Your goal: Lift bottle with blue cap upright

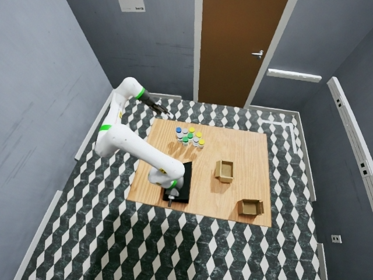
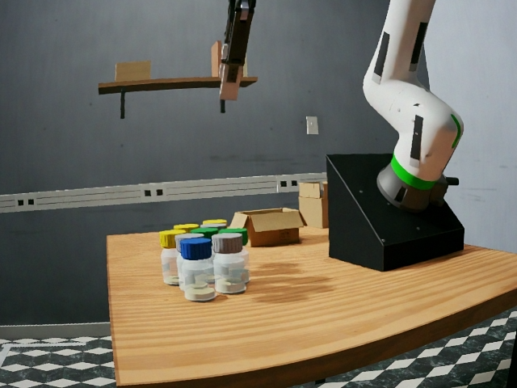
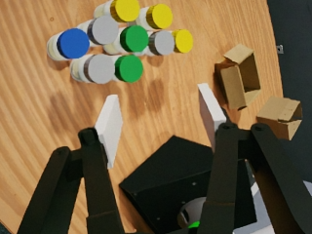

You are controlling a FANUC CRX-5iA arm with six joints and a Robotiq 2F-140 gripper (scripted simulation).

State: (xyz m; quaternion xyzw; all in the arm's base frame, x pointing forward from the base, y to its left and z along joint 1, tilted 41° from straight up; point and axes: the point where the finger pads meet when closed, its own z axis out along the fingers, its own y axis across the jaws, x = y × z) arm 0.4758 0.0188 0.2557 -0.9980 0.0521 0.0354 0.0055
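Now: hand 33 cm above the yellow-capped bottle, 19 cm to the left of it and 8 cm short of it. The rest, counted from my hand: green-capped bottle: 33 cm below, 15 cm to the right, 3 cm behind.
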